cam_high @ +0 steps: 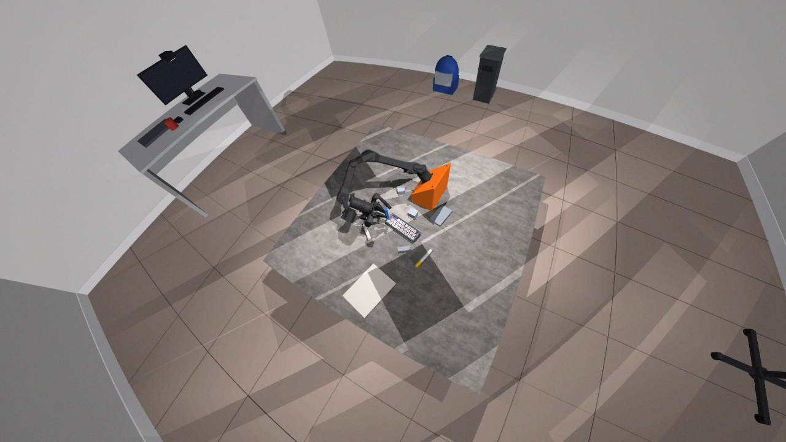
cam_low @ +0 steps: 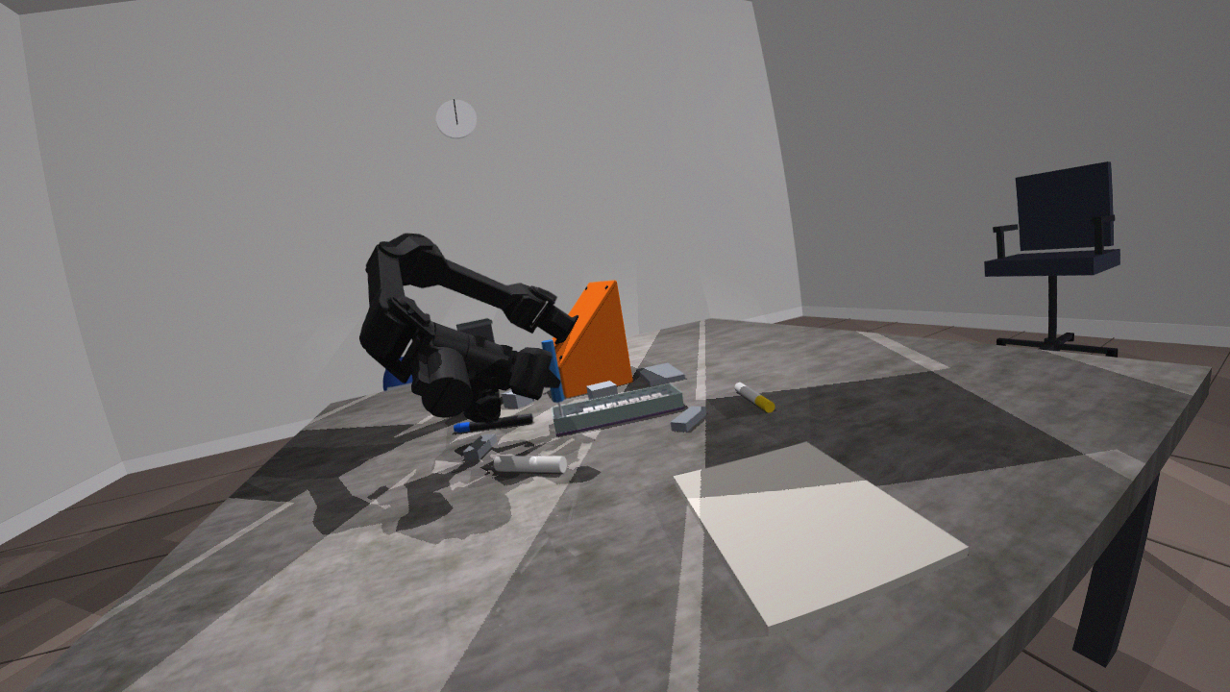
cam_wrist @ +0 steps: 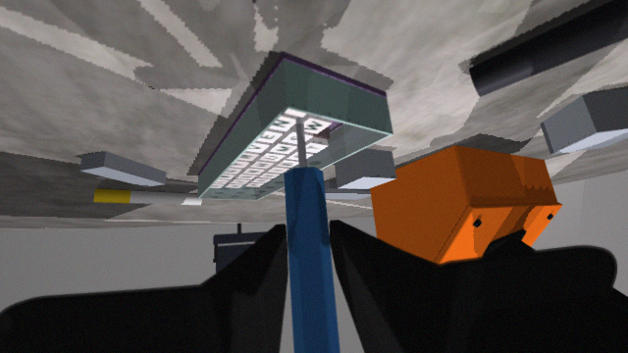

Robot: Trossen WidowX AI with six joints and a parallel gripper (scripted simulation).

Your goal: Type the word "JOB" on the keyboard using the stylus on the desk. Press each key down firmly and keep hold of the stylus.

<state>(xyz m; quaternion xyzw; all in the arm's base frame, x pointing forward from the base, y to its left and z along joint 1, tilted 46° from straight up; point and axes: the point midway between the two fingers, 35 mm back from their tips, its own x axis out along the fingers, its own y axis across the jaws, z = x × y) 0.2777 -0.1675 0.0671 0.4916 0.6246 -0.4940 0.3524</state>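
Right now my gripper tip is 10 cm short of the white cylinder, 9 cm to the left of it and 7 cm above it. Round my gripper tip: yellow-capped marker 25 cm to the left, 15 cm ahead, 7 cm below; then blue stylus 1 cm below; then blue-tipped pen 13 cm behind, 11 cm to the right, 7 cm below.
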